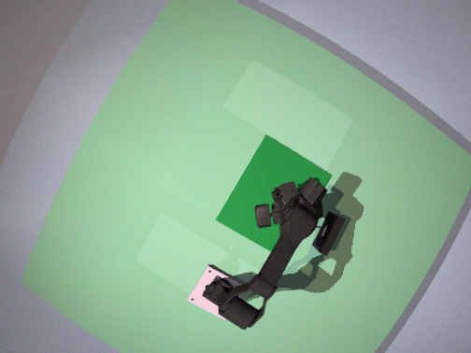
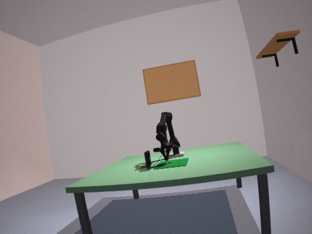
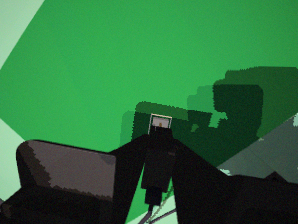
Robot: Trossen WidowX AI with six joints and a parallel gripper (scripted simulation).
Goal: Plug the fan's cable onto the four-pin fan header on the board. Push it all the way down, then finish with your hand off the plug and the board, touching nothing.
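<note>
Now: gripper tip 1 cm past the four-pin header, 1 cm to the left of it and 4 cm above it. Also, from my gripper tip: dark green board (1 cm ahead, 4 cm to the left, 5 cm below); dark grey fan plug (1 cm behind, 1 cm to the right, 1 cm above); black fan (1 cm ahead, 14 cm to the right, 2 cm above).
</note>
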